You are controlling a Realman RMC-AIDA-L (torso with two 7-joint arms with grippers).
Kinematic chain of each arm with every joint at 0, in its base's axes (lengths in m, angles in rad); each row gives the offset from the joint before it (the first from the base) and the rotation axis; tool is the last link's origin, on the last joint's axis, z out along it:
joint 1: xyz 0 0 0.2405 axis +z
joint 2: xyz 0 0 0 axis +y
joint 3: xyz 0 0 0.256 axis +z
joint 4: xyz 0 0 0 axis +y
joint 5: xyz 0 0 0.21 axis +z
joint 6: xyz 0 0 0 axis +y
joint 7: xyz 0 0 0.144 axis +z
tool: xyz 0 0 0
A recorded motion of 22 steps. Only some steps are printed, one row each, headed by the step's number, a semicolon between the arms.
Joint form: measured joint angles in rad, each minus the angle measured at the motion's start. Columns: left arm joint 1, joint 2, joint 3, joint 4, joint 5, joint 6, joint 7; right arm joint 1, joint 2, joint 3, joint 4, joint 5, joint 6, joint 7.
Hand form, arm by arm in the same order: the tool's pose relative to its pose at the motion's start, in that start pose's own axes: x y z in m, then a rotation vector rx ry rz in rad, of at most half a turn. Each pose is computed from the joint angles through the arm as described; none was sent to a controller.
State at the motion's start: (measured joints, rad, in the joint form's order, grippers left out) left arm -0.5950 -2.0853 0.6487 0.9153 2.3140 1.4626 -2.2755; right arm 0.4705 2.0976 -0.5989 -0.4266 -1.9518 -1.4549 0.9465
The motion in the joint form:
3: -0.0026 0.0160 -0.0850 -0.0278 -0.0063 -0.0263 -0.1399; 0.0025 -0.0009 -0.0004 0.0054 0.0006 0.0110 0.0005
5: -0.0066 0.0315 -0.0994 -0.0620 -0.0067 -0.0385 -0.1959; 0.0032 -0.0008 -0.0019 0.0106 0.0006 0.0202 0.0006
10: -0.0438 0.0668 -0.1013 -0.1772 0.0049 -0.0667 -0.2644; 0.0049 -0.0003 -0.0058 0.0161 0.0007 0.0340 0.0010
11: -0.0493 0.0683 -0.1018 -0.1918 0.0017 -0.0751 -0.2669; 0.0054 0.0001 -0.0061 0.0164 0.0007 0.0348 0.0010
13: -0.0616 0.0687 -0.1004 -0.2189 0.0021 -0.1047 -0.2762; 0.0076 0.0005 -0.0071 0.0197 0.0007 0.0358 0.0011
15: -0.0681 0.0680 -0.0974 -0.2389 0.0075 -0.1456 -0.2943; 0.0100 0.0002 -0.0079 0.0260 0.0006 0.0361 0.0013
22: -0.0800 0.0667 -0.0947 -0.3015 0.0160 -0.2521 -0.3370; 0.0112 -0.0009 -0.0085 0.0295 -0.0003 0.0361 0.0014
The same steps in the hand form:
3: 0.0045 -0.0142 -0.0118 0.0178 0.0808 -0.2029; 0.0008 -0.0010 0.0008 0.0061 0.0052 0.0029
5: 0.0040 -0.0199 -0.0135 0.0201 0.0887 -0.2823; 0.0021 -0.0010 0.0015 0.0100 0.0105 0.0069
10: 0.0038 -0.0241 -0.0038 0.0088 0.0534 -0.3861; 0.0037 -0.0013 0.0028 0.0148 0.0190 0.0103
11: 0.0043 -0.0239 -0.0015 0.0052 0.0544 -0.3944; 0.0037 -0.0013 0.0031 0.0146 0.0192 0.0103
13: 0.0057 -0.0244 0.0042 0.0104 0.0588 -0.4115; 0.0036 -0.0008 0.0042 0.0119 0.0190 0.0117
15: 0.0062 -0.0276 0.0085 0.0320 0.0697 -0.4359; 0.0038 -0.0001 0.0053 0.0080 0.0184 0.0154
22: 0.0035 -0.0369 0.0191 0.0836 0.0998 -0.5090; 0.0040 0.0002 0.0055 0.0056 0.0193 0.0168

